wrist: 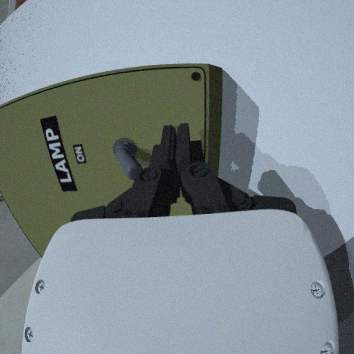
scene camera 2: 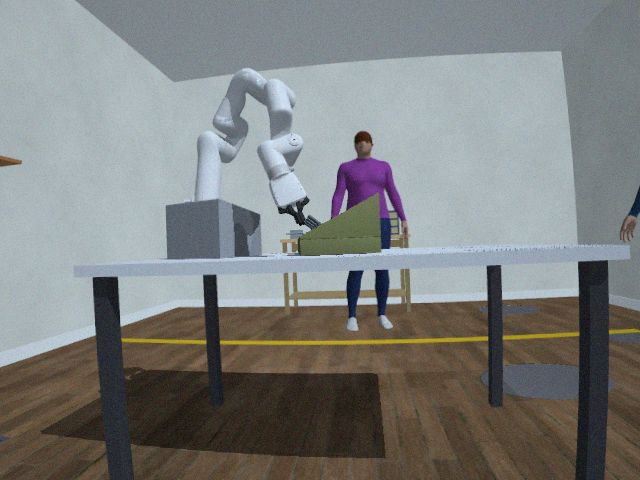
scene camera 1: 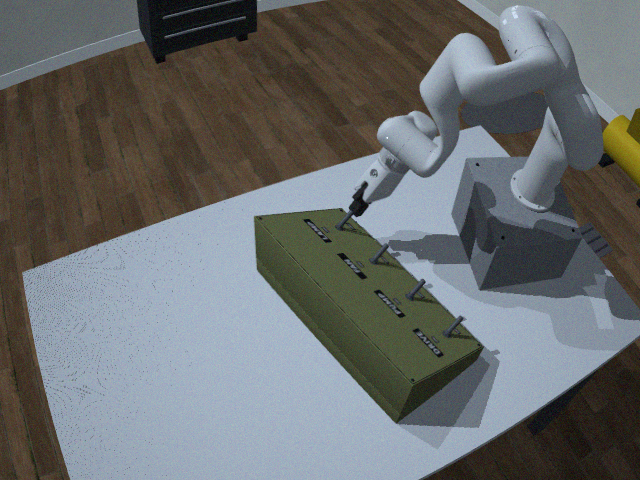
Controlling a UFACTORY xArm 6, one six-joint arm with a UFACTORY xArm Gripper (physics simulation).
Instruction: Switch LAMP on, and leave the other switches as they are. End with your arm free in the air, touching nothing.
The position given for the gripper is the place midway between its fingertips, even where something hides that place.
Observation:
In view: the gripper (scene camera 1: 354,212) and an olive switch box (wrist: 66,134).
The gripper is seen too in the wrist view (wrist: 178,142) and in scene camera 2 (scene camera 2: 302,224).

